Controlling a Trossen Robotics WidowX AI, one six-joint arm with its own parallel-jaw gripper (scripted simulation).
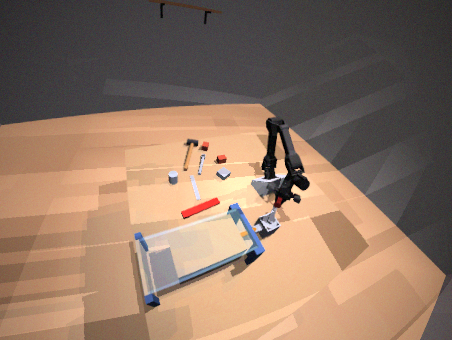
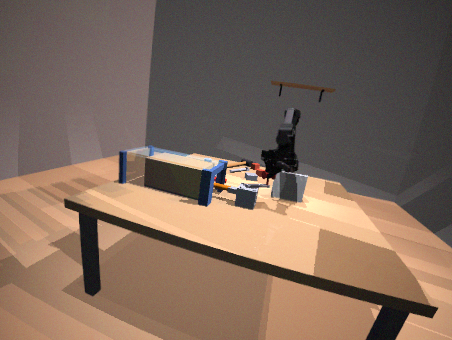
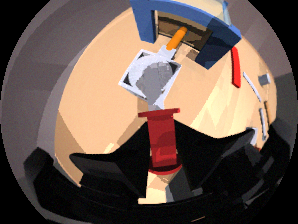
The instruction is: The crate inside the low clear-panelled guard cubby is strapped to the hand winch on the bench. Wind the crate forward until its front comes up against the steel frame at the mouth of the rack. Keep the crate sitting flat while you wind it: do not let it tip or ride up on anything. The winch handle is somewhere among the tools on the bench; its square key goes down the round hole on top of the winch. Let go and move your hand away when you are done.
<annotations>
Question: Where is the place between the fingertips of my gripper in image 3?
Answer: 159, 123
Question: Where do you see a red grip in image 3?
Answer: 164, 161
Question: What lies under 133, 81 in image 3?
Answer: A grey winch.
</annotations>
